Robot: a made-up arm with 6 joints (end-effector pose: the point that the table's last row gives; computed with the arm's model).
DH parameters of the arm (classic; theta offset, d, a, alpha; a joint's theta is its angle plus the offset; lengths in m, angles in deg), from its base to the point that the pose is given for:
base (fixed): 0 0 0 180
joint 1: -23.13 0 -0.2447 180
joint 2: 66.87 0.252 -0.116 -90
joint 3: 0 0.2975 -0.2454 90
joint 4: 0 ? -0.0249 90
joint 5: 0 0.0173 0.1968 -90
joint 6: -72.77 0 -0.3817 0
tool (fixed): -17.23 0.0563 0 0
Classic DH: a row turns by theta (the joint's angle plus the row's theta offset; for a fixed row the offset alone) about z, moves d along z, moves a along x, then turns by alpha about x.
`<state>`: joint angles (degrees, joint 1 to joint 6).
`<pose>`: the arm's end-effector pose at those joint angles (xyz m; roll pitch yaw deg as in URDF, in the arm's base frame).
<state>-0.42 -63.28 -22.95 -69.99 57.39 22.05</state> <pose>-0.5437 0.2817 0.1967 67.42 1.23 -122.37</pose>
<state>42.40 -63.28 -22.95 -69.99 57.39 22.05</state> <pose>-0.2073 0.5762 0.1967 67.42 1.23 -165.19</pose>
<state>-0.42 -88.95 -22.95 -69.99 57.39 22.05</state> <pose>-0.3478 0.3826 0.1967 67.42 1.23 -148.04</pose>
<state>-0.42 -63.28 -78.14 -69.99 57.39 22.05</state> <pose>-0.5051 0.3014 0.2244 104.28 46.02 -105.93</pose>
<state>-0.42 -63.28 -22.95 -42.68 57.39 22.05</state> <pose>-0.6727 0.3100 0.1535 75.16 -5.98 -97.47</pose>
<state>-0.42 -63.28 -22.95 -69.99 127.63 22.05</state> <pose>-0.4834 0.2551 0.1464 132.15 5.53 -146.99</pose>
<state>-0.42 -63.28 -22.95 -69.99 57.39 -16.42</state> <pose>-0.4695 0.2184 0.4285 61.58 36.23 -139.60</pose>
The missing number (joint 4, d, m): -0.0454
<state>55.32 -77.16 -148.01 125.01 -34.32 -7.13</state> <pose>0.2388 -0.0267 -0.0071 162.24 -23.73 105.51</pose>
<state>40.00 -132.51 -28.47 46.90 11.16 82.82</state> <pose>-0.2004 0.4719 0.0735 -19.57 -31.96 -35.03</pose>
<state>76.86 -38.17 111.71 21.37 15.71 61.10</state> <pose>-0.0105 0.4398 0.6969 -128.25 78.65 -158.44</pose>
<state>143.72 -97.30 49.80 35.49 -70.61 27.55</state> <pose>0.6636 -0.0698 0.5759 -125.72 50.38 126.16</pose>
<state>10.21 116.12 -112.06 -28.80 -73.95 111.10</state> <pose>-0.1778 -0.1149 -0.1140 16.92 -44.99 -148.41</pose>
